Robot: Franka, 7 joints.
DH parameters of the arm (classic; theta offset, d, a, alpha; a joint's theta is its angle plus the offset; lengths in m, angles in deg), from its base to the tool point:
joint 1: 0 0.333 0 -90
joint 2: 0 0 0 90
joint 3: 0 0.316 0.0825 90
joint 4: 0 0 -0.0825 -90
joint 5: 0 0.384 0 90
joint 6: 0 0 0.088 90
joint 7: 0 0.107 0 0
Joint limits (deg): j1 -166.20..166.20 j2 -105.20..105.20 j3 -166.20..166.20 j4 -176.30..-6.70 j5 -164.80..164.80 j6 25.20..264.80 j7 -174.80..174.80
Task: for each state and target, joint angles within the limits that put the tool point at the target. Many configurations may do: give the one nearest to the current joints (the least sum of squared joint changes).
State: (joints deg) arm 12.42 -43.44 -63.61 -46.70 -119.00 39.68 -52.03
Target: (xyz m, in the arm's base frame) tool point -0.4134 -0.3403 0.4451
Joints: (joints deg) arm -13.45 -56.32 -84.66 -101.79 -90.22 25.20 -52.03
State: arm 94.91 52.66 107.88 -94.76 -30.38 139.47 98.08
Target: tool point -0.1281 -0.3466 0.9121
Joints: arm 119.24 37.71 152.34 -100.09 -30.84 143.38 98.08
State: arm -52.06 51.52 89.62 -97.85 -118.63 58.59 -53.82
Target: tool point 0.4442 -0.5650 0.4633
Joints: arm -84.60 56.65 74.83 -74.62 -123.53 60.51 -53.82
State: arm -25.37 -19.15 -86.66 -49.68 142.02 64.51 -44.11
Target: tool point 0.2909 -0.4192 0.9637
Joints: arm -18.71 20.42 -73.77 -52.26 141.66 82.64 -44.11
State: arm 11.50 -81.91 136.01 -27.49 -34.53 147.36 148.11
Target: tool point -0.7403 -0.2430 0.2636
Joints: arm 42.25 -59.66 145.55 -63.81 -30.67 119.84 148.11
